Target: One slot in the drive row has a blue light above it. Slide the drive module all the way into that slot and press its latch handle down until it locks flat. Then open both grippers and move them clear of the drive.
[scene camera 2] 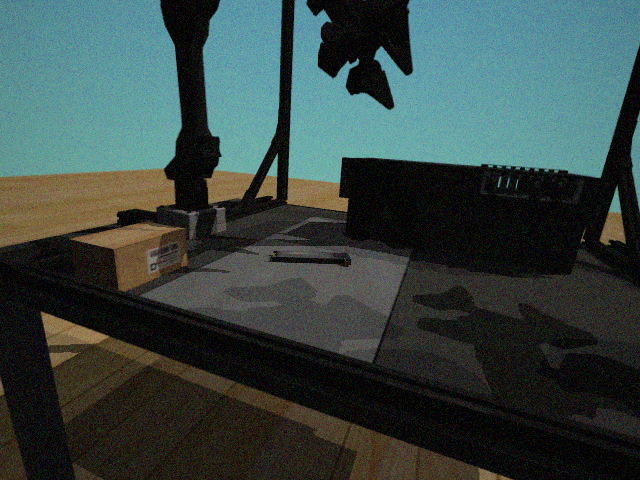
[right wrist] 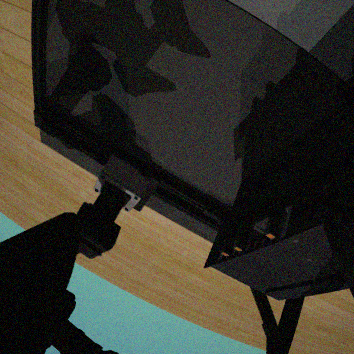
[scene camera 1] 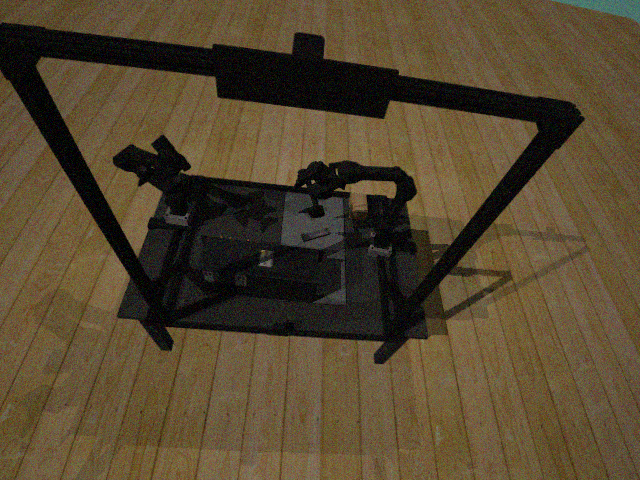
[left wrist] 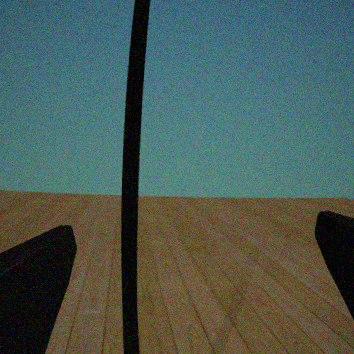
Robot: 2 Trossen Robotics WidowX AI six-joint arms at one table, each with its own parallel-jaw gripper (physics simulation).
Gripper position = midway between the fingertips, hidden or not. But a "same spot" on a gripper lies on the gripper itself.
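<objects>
My right gripper: visible in scene camera 2 (400, 92). Left wrist view: right gripper out of frame. Right gripper visible, right wrist view and scene camera 1. On my right gripper, (right wrist: 44, 254) and (scene camera 1: 297, 188): same spot.
</objects>
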